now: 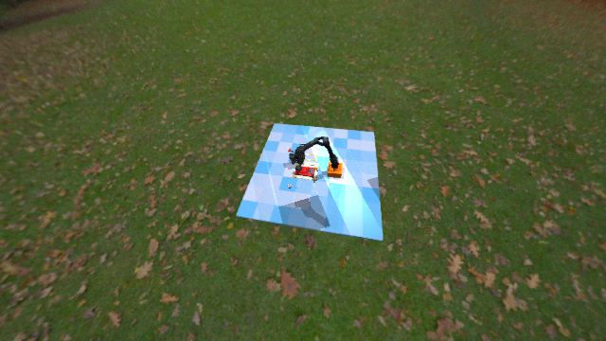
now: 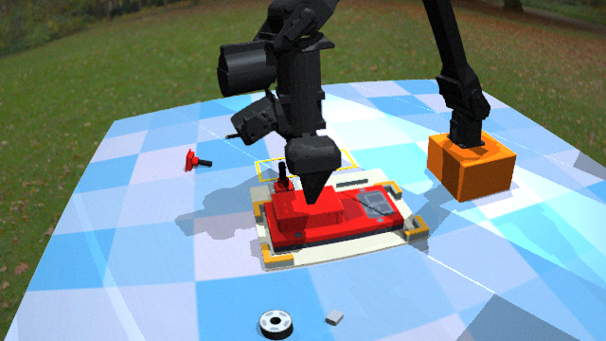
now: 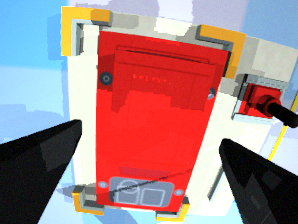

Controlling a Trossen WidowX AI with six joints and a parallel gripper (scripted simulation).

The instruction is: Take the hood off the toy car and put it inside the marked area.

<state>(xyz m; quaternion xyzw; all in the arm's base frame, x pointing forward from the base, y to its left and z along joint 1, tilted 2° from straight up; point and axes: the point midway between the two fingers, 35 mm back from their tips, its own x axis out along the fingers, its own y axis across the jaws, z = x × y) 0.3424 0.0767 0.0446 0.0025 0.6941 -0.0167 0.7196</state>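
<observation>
Right now my gripper tip is 4 cm above the hood. Round my gripper tip: wheel 20 cm to the left, 8 cm ahead, 7 cm below; thin grey bar 40 cm to the right, 7 cm below, 3 cm ahead.
</observation>
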